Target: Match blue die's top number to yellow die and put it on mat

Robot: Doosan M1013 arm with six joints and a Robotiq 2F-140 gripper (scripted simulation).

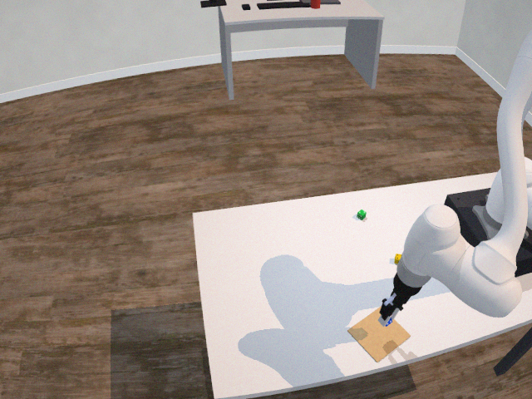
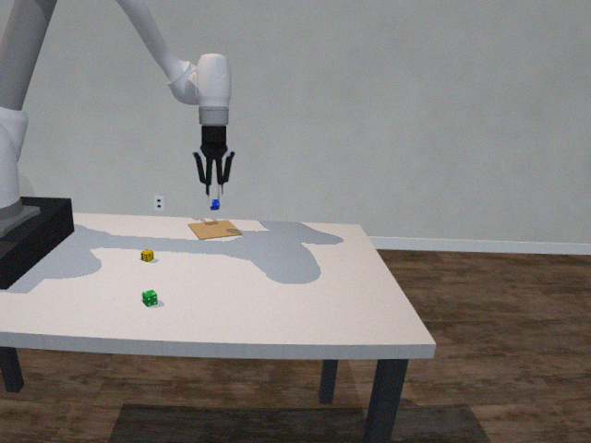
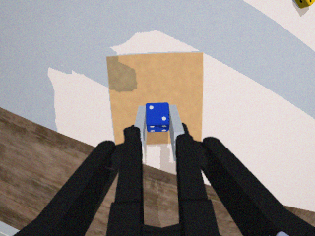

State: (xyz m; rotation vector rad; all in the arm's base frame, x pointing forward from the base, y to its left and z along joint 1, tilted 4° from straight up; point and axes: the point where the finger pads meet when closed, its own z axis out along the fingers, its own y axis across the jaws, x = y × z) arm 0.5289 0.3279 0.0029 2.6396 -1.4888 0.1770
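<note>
The blue die is 3 cm below my hand. The rest, counted from my hand: yellow die: 27 cm to the right, 12 cm behind, 10 cm below; then tan mat: 11 cm below; then green die: 48 cm to the right, 10 cm below, 3 cm behind.
</note>
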